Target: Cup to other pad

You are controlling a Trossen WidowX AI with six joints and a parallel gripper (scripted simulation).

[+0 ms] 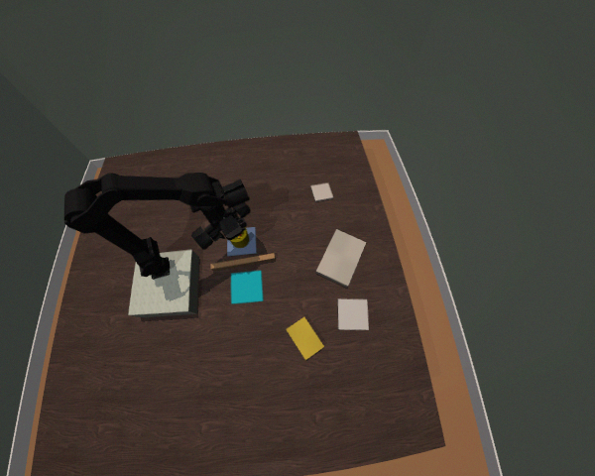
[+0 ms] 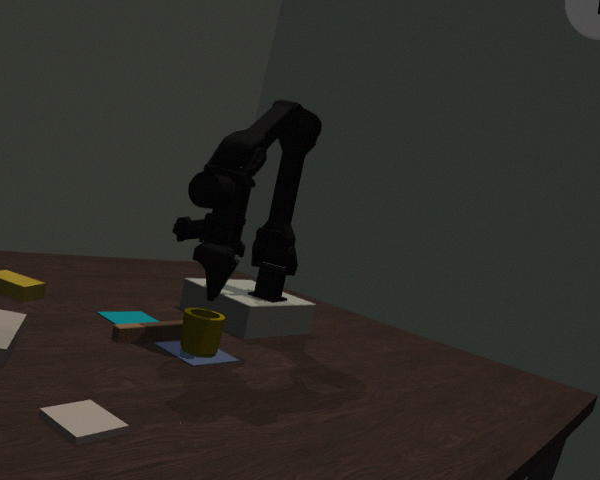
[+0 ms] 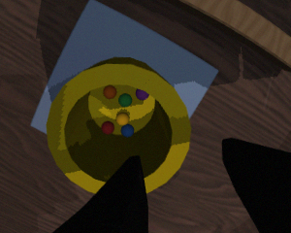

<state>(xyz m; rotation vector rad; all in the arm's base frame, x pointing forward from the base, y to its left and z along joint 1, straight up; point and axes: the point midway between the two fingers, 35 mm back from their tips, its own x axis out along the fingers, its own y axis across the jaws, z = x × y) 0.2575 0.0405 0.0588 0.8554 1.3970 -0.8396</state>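
Right now my gripper tip is 20 mm short of the yellow cup, 10 mm to the right of it and 60 mm above it. The rest, counted from my gripper tip: blue-grey pad: 30 mm ahead, 10 mm to the left, 100 mm below; then cyan pad: 10 mm ahead, 170 mm to the right, 100 mm below; then low wooden bar: 20 mm ahead, 80 mm to the right, 90 mm below.
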